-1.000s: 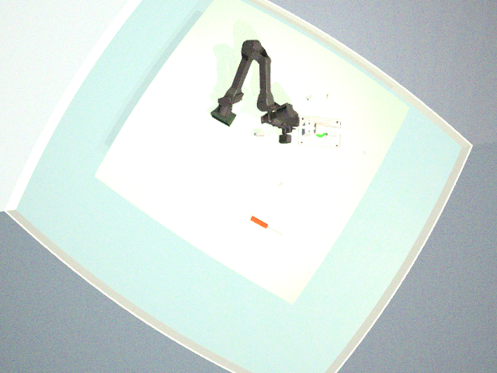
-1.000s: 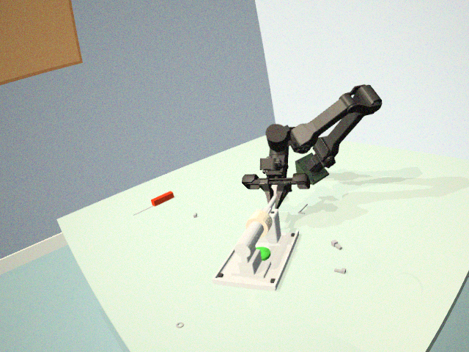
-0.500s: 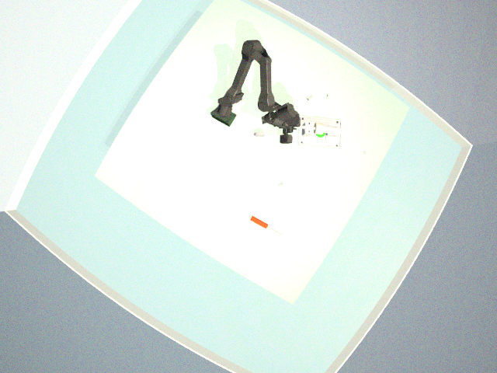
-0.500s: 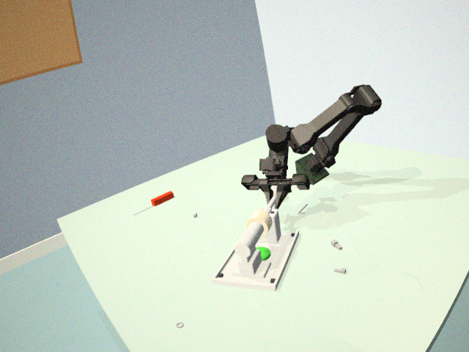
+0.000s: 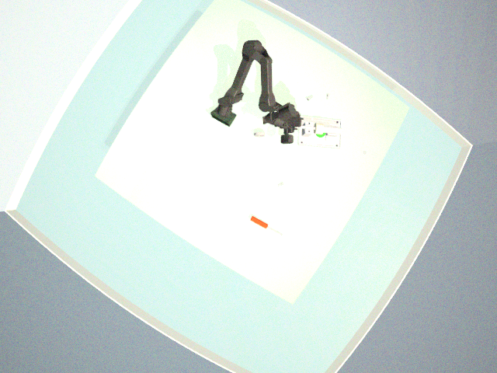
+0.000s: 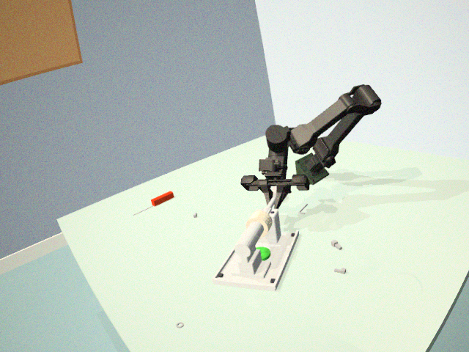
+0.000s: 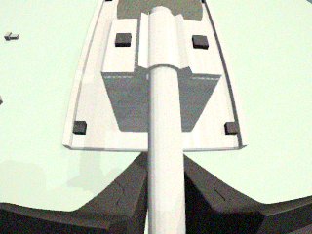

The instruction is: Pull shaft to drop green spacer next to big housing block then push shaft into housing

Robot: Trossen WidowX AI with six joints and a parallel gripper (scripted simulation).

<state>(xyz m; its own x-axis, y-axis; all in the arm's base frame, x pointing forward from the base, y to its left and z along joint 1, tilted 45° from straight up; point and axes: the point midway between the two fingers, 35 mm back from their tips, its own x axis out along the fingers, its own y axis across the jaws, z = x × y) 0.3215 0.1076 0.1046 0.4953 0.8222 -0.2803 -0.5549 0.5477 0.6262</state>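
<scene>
Now: gripper tip 4 cm short of the shaft, 3 cm to the right of it and 2 cm below it. Round my gripper tip: green spacer: 11 cm ahead, 7 cm to the left, 4 cm below; then cream spacer: 7 cm ahead, 5 cm to the left, 2 cm above.
</scene>
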